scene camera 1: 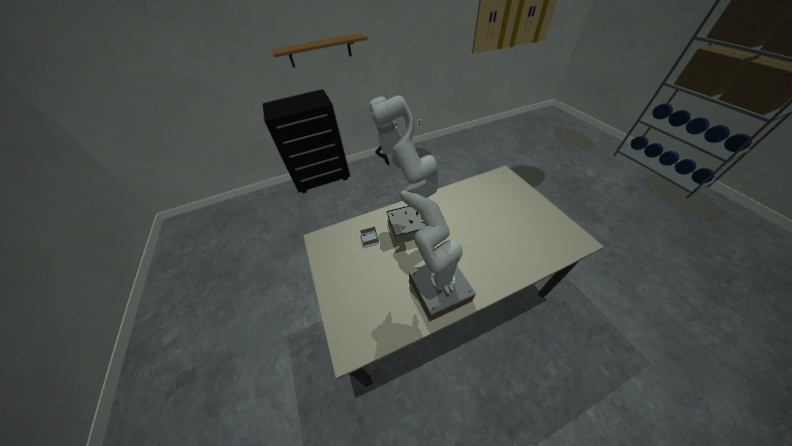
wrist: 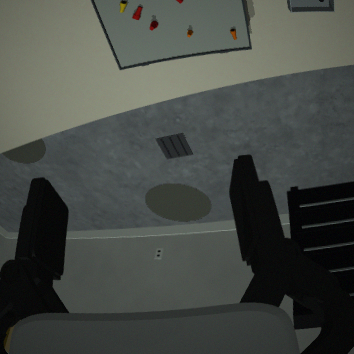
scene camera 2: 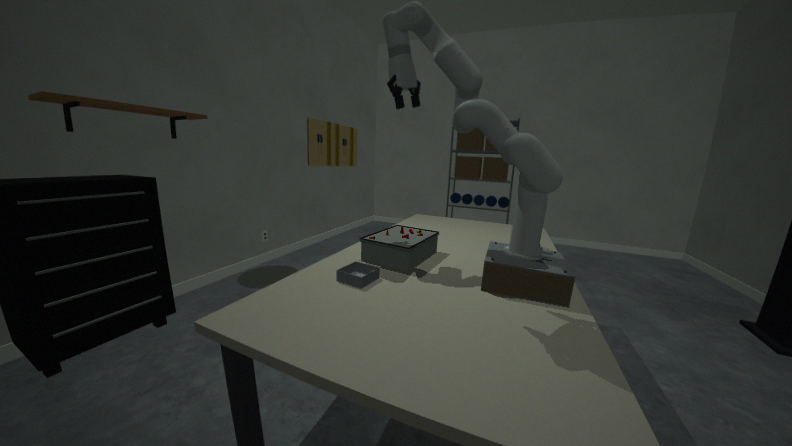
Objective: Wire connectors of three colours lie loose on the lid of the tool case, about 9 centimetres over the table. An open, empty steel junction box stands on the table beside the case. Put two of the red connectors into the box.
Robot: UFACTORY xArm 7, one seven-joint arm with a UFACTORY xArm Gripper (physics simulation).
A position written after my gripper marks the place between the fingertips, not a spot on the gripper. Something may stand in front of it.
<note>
In view: my gripper (scene camera 2: 408, 107), a steel junction box (scene camera 2: 357, 274) and a tool case (scene camera 2: 392, 250).
My gripper is seen too in the wrist view (wrist: 140, 183).
</note>
